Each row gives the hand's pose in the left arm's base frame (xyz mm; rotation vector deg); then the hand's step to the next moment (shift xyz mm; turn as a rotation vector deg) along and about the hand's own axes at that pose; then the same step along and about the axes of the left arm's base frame.
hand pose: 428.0 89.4 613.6 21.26 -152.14 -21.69
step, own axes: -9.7 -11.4 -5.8 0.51 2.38 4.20
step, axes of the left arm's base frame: 13.3 -8.7 -2.2 -2.80 2.90 -2.70
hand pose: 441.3 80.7 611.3 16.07 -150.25 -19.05
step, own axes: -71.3 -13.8 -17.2 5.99 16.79 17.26
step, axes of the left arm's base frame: 71.9 1.9 -20.1 -15.84 17.59 -7.45
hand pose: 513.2 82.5 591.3 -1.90 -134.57 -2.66
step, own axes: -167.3 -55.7 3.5 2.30 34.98 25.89
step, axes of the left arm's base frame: 112.8 -57.2 -122.9 -18.70 36.10 -15.70
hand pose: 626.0 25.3 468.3 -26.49 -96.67 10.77
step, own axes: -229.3 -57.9 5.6 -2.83 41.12 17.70
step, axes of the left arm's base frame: 7.5 -144.3 -187.3 -8.97 38.46 -21.27
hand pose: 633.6 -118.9 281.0 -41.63 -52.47 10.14
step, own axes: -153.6 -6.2 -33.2 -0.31 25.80 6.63
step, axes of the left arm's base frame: -69.5 -87.8 -110.4 -1.27 22.55 -14.13
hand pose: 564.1 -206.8 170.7 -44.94 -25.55 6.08
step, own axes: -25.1 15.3 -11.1 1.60 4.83 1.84
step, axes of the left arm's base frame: -16.8 -2.9 -26.4 1.00 5.04 -1.70
